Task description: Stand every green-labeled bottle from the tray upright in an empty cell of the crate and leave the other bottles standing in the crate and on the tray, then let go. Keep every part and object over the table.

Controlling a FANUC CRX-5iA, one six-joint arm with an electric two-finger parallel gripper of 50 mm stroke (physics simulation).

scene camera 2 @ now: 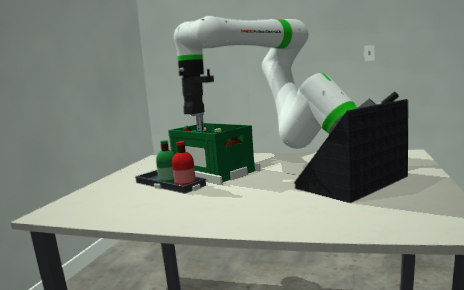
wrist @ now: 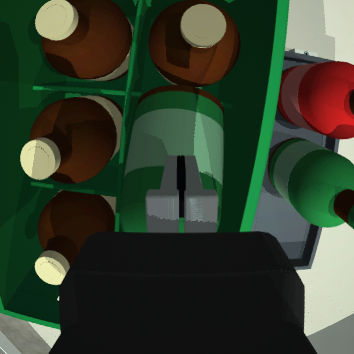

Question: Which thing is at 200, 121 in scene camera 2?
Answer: My gripper.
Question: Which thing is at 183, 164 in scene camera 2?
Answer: A red-labeled bottle.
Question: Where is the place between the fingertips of my gripper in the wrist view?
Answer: At 180, 173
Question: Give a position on a green-labeled bottle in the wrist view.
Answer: At 175, 119
